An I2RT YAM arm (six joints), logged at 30 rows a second.
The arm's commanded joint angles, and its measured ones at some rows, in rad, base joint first. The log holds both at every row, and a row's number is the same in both.
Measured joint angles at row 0: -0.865, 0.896, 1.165, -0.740, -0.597, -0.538
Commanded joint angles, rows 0 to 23: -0.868, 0.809, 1.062, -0.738, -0.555, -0.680; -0.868, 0.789, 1.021, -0.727, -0.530, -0.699; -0.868, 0.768, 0.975, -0.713, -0.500, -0.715; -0.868, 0.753, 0.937, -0.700, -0.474, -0.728; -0.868, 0.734, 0.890, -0.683, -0.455, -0.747; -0.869, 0.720, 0.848, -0.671, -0.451, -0.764; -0.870, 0.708, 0.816, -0.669, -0.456, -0.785; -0.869, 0.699, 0.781, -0.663, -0.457, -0.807; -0.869, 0.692, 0.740, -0.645, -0.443, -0.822; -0.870, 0.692, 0.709, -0.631, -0.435, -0.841; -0.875, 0.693, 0.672, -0.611, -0.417, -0.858; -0.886, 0.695, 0.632, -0.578, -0.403, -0.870; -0.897, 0.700, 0.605, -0.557, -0.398, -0.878; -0.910, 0.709, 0.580, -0.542, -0.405, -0.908; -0.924, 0.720, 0.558, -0.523, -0.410, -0.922; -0.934, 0.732, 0.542, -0.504, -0.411, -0.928; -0.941, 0.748, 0.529, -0.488, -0.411, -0.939; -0.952, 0.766, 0.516, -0.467, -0.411, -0.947; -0.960, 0.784, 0.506, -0.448, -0.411, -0.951; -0.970, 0.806, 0.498, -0.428, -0.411, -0.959; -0.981, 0.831, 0.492, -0.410, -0.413, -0.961; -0.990, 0.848, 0.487, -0.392, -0.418, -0.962; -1.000, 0.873, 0.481, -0.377, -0.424, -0.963; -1.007, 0.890, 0.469, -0.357, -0.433, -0.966
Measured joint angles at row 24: -0.987, 0.857, 0.494, -0.463, -0.413, -0.936
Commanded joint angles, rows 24 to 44: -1.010, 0.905, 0.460, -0.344, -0.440, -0.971; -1.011, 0.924, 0.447, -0.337, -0.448, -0.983; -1.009, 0.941, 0.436, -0.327, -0.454, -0.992; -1.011, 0.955, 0.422, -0.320, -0.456, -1.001; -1.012, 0.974, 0.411, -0.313, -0.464, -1.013; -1.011, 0.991, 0.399, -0.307, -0.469, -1.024; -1.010, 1.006, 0.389, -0.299, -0.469, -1.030; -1.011, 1.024, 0.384, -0.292, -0.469, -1.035; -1.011, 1.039, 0.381, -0.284, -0.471, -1.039; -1.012, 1.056, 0.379, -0.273, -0.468, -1.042; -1.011, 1.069, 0.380, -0.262, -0.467, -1.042; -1.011, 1.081, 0.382, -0.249, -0.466, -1.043; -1.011, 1.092, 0.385, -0.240, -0.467, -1.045; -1.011, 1.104, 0.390, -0.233, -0.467, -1.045; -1.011, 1.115, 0.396, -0.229, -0.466, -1.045; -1.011, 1.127, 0.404, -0.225, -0.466, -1.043; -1.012, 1.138, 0.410, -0.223, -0.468, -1.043; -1.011, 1.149, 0.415, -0.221, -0.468, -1.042; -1.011, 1.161, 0.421, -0.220, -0.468, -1.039; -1.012, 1.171, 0.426, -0.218, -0.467, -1.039; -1.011, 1.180, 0.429, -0.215, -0.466, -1.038
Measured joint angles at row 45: -1.006, 1.158, 0.404, -0.237, -0.450, -1.035
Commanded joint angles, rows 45 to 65: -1.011, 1.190, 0.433, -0.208, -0.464, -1.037; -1.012, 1.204, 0.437, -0.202, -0.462, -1.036; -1.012, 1.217, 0.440, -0.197, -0.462, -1.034; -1.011, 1.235, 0.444, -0.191, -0.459, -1.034; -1.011, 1.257, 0.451, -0.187, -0.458, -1.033; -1.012, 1.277, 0.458, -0.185, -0.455, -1.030; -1.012, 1.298, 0.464, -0.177, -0.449, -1.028; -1.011, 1.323, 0.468, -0.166, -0.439, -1.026; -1.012, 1.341, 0.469, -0.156, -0.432, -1.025; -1.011, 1.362, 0.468, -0.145, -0.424, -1.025; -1.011, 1.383, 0.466, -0.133, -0.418, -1.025; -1.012, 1.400, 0.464, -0.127, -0.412, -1.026; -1.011, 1.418, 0.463, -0.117, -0.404, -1.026; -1.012, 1.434, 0.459, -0.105, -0.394, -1.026; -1.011, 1.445, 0.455, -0.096, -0.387, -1.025; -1.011, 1.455, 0.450, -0.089, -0.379, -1.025; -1.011, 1.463, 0.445, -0.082, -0.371, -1.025; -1.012, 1.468, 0.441, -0.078, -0.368, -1.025; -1.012, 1.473, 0.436, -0.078, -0.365, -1.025; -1.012, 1.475, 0.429, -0.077, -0.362, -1.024; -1.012, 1.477, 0.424, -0.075, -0.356, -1.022
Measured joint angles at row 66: -1.005, 1.416, 0.480, -0.086, -0.538, -1.012
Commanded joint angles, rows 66 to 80: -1.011, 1.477, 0.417, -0.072, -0.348, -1.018; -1.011, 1.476, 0.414, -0.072, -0.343, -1.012; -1.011, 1.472, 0.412, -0.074, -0.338, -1.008; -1.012, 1.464, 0.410, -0.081, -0.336, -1.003; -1.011, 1.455, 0.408, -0.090, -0.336, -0.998; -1.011, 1.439, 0.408, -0.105, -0.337, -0.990; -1.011, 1.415, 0.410, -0.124, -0.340, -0.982; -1.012, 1.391, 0.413, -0.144, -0.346, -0.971; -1.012, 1.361, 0.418, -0.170, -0.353, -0.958; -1.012, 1.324, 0.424, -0.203, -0.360, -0.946; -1.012, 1.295, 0.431, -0.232, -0.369, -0.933; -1.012, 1.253, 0.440, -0.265, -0.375, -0.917; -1.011, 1.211, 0.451, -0.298, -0.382, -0.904; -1.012, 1.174, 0.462, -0.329, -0.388, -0.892; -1.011, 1.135, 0.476, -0.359, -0.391, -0.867
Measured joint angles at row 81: -1.005, 1.215, 0.458, -0.218, -0.402, -0.934
